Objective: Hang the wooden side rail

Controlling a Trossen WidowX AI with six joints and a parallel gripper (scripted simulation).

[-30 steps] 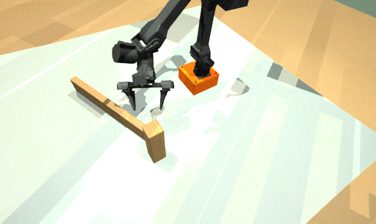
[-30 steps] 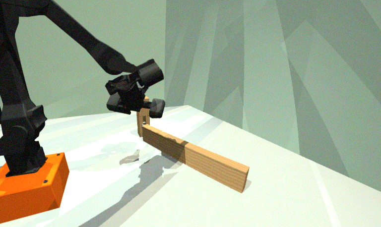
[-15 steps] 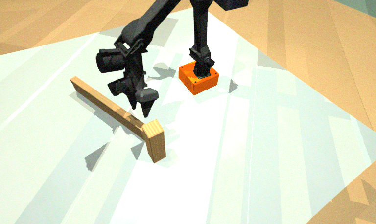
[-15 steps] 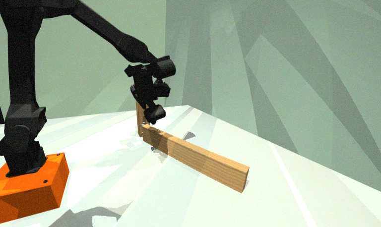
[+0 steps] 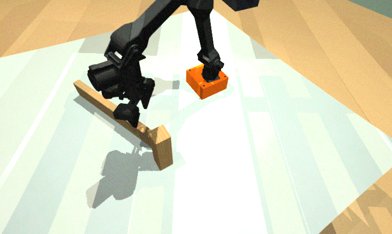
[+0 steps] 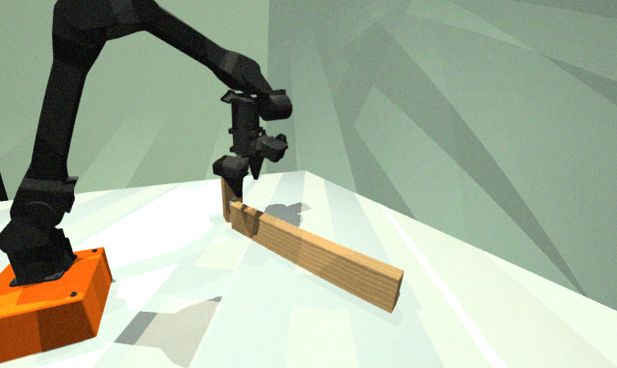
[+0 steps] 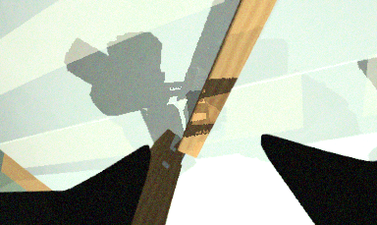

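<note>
Right now the headboard post is 120 mm to the left of my gripper tip, 50 mm below it and 30 mm behind it.
</note>
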